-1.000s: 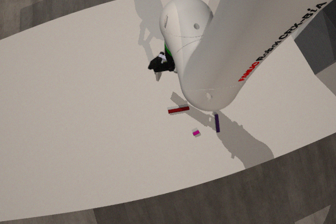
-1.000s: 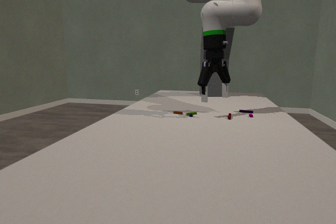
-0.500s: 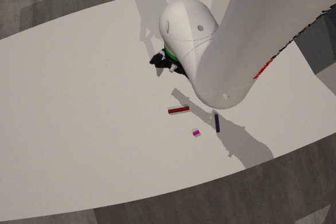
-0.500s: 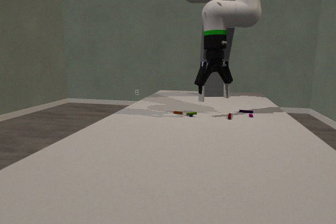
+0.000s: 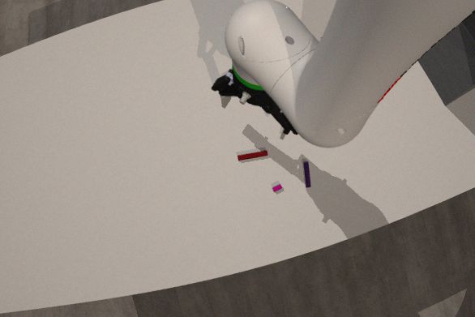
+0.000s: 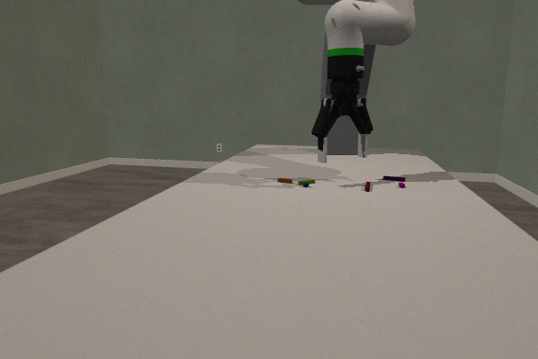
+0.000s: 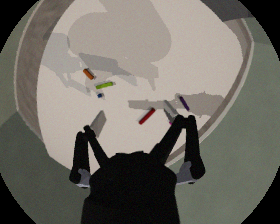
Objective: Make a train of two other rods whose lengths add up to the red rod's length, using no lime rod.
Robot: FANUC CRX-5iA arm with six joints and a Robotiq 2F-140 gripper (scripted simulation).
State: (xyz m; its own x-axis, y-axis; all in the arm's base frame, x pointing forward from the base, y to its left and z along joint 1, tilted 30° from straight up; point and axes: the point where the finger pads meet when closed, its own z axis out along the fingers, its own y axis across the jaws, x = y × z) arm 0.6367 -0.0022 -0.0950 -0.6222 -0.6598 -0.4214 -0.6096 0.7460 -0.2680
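The blue rod lies 40 mm ahead of my hand, 100 mm to the right of it and 80 mm below it. The rest, counted from my hand: magenta rod (10 mm behind, 160 mm to the left, 80 mm below); red rod (20 mm ahead, 70 mm to the left, 80 mm below); lime rod (10 mm ahead, 100 mm to the right, 80 mm below).
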